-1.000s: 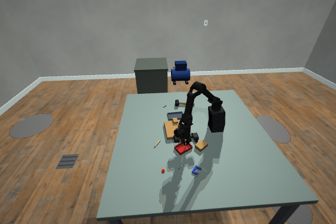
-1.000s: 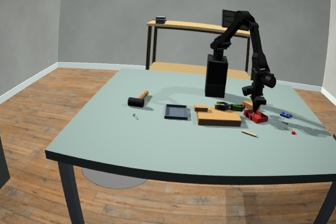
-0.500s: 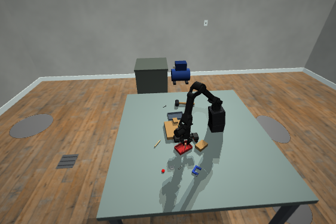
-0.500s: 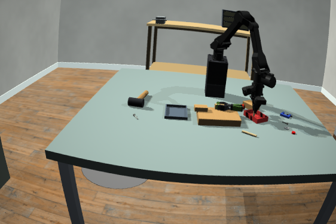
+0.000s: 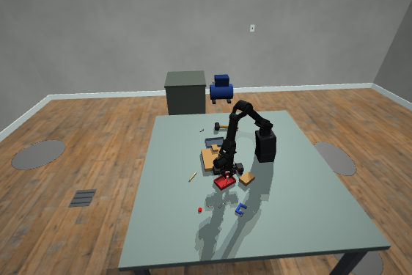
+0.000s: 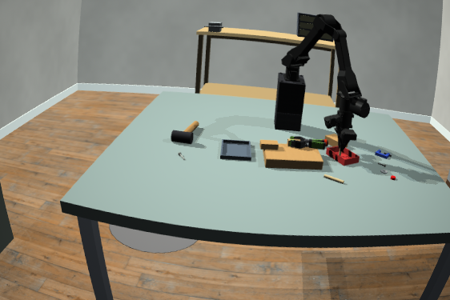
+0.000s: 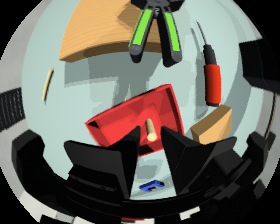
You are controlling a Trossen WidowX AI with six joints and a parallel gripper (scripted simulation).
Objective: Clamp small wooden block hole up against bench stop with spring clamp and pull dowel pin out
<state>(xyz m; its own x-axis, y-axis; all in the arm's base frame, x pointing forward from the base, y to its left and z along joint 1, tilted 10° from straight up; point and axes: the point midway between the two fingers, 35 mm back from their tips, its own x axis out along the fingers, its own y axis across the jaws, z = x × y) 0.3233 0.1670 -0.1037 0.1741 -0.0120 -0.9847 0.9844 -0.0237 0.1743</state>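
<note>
The dowel pin lies 40 mm below my hand. The rest, counted from my hand: spare wooden block (130 mm behind, 50 mm below, 20 mm to the left); then red tray (50 mm below, 20 mm ahead, 10 mm to the left); then wooden board (200 mm to the right, 50 mm below, 50 mm ahead).
</note>
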